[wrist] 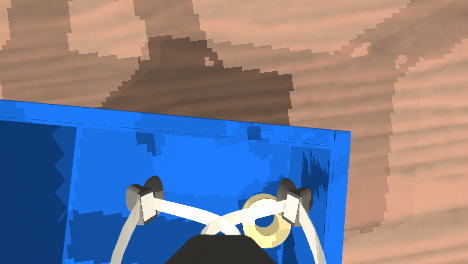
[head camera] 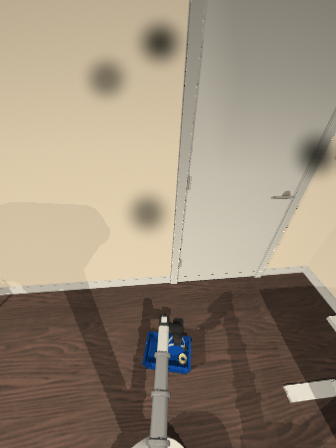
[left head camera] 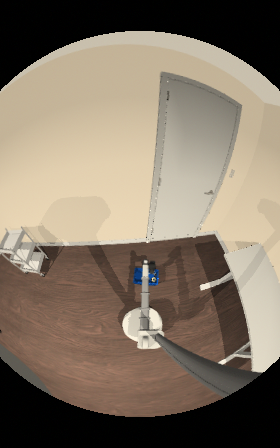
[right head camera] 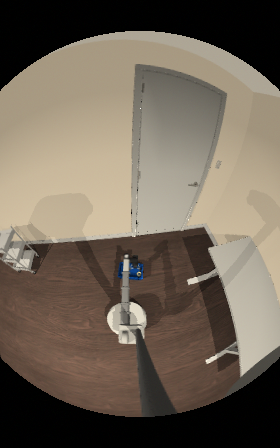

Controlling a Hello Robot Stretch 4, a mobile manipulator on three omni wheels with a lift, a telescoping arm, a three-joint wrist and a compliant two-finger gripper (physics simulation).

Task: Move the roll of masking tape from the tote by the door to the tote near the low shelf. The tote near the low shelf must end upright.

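Frame: origin at the robot's base, x ahead, y left, z up, level; millimetres.
Where they show: gripper, between the fingertips: [wrist: 220,192] [head camera: 175,348] [left head camera: 149,274] [right head camera: 134,269].
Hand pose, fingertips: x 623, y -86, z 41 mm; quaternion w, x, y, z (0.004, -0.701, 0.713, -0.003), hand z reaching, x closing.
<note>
Things, the pixels of their top centre, and the offset from my fingertips. "spot": a spot on its surface instead. Level surfaces: height alone.
- blue tote, centre of its top: [wrist: 152,242] [head camera: 167,349] [right head camera: 130,269] [left head camera: 145,275] dx -28, dy +52, dz +52 mm
- masking tape, centre of its top: [wrist: 267,223] [head camera: 182,358] dx -43, dy -53, dz -37 mm
- white tiered shelf cart, a spot on its surface: [left head camera: 35,263] spot: dx -116, dy +1739, dz +64 mm
- white table, height of its surface: dz +652 mm
The blue tote [head camera: 177,370] [left head camera: 137,283] [wrist: 200,127] stands upright on the floor by the door [head camera: 235,150] [left head camera: 192,160] [right head camera: 175,155]. The cream roll of masking tape [head camera: 180,359] [wrist: 272,241] is inside it, toward the right wall in the wrist view. My gripper [head camera: 177,343] [wrist: 220,192] is open, its fingers wide apart over the tote with no object held between the tips. In the wrist view the right fingertip and its white strip overlap the upper part of the roll, left of the tote's right wall. Fingertip height above the roll is unclear. The tote near the low shelf is not identifiable.
A white tiered shelf cart [left head camera: 35,263] [right head camera: 23,261] stands by the wall at the far left. A white table [left head camera: 260,300] [right head camera: 250,300] stands at the right, with its legs reaching out over the floor. The wall and door are just behind the tote.
</note>
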